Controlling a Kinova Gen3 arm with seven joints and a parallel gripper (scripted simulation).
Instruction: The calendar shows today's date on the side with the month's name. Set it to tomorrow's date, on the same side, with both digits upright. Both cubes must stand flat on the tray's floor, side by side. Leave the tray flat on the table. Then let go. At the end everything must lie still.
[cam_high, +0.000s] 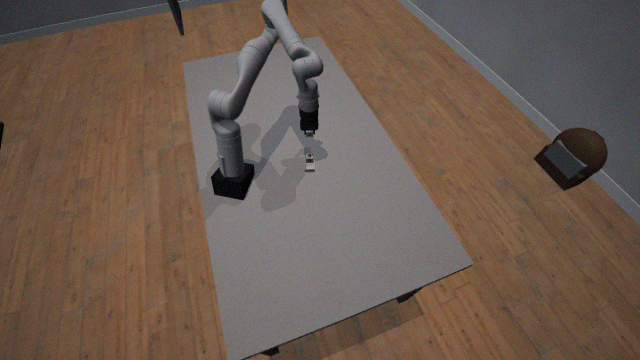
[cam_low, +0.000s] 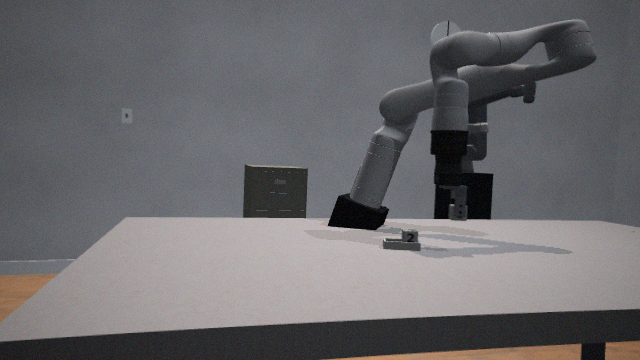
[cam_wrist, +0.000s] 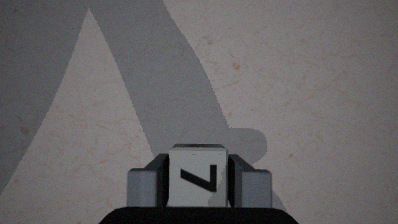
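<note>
My gripper is now 10 cm to the left of the calendar tray, 9 cm above it and 6 cm past it. From my hand the other things lie so: digit cube: 1 cm below.
</note>
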